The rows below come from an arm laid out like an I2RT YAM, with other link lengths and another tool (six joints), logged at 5 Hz.
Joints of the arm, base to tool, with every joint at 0 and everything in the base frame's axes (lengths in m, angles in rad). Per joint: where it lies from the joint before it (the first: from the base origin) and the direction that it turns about. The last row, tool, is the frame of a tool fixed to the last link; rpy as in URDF.
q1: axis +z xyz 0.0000 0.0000 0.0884
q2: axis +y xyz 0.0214 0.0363 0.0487
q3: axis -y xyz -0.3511 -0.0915 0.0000
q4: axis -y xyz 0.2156 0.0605 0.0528
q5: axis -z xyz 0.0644 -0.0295 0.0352
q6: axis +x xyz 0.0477 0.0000 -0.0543
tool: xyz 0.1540 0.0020 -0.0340 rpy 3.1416 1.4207 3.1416
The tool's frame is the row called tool.
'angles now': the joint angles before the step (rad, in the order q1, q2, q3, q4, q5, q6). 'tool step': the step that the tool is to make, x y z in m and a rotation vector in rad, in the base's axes. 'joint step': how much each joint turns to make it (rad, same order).
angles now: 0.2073 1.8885 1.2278 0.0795 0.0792 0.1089
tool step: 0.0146 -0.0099 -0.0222 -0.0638 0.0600 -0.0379
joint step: 0.0000 0.0814 0.0828 -0.0712 0.0598 -0.0191
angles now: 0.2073 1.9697 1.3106 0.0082 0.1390 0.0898
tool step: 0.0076 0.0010 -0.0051 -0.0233 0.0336 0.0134
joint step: 0.0000 0.0380 0.0694 -0.0662 -0.0007 -0.0210
